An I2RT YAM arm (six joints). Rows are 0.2 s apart.
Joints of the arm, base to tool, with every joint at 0 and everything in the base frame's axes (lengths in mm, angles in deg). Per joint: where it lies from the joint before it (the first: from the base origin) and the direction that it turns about. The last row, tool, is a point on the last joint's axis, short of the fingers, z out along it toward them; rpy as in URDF.
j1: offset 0 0 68 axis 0 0 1
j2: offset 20 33.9 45.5 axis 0 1 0
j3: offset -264 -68.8 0 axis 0 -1 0
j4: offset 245 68.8 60 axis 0 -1 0
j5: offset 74 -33.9 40.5 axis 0 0 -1
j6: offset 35.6 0 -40.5 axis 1 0 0
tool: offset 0 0 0 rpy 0 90 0
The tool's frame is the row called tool.
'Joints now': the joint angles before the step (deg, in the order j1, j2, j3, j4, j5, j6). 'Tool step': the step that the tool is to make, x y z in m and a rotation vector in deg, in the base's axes. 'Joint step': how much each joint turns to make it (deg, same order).
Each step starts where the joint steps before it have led.
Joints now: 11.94, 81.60, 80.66, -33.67, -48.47, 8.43
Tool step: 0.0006, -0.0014, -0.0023, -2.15, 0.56, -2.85
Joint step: 0.00, -0.01, -0.01, -0.98, 3.47, 0.02
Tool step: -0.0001, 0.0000, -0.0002, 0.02, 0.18, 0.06
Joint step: 0.00, 0.02, 0.02, -0.16, -0.08, 0.01
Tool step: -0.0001, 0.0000, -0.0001, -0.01, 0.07, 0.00
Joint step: 0.00, -0.01, -0.01, -0.06, 0.00, 0.01
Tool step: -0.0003, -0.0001, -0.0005, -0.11, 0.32, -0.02
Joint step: 0.00, 0.01, 0.01, -0.36, 0.04, -0.03
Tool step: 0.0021, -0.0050, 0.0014, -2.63, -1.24, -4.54
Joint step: -0.58, -0.26, 0.15, 0.30, 4.87, 0.04
